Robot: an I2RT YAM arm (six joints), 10 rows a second.
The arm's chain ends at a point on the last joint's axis. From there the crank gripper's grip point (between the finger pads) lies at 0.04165 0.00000 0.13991 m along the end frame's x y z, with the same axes.
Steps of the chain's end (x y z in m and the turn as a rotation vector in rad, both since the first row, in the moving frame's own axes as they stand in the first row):
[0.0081 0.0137 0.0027 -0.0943 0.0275 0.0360]
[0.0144 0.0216 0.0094 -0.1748 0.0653 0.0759]
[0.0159 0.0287 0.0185 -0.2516 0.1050 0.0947]
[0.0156 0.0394 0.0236 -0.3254 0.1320 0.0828]
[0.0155 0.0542 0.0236 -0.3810 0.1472 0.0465]
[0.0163 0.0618 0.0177 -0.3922 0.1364 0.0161]
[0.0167 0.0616 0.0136 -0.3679 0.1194 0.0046]
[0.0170 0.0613 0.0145 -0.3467 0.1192 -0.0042]
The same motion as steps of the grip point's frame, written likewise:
[0.0117 0.0284 0.0008 -0.0943 0.0275 0.0360]
[0.0223 0.0491 0.0040 -0.1748 0.0653 0.0759]
[0.0283 0.0674 0.0085 -0.2516 0.1050 0.0947]
[0.0313 0.0872 0.0091 -0.3254 0.1320 0.0828]
[0.0338 0.1072 0.0058 -0.3810 0.1472 0.0465]
[0.0340 0.1148 0.0002 -0.3922 0.1364 0.0161]
[0.0326 0.1111 -0.0016 -0.3679 0.1194 0.0046]
[0.0331 0.1077 0.0004 -0.3467 0.1192 -0.0042]

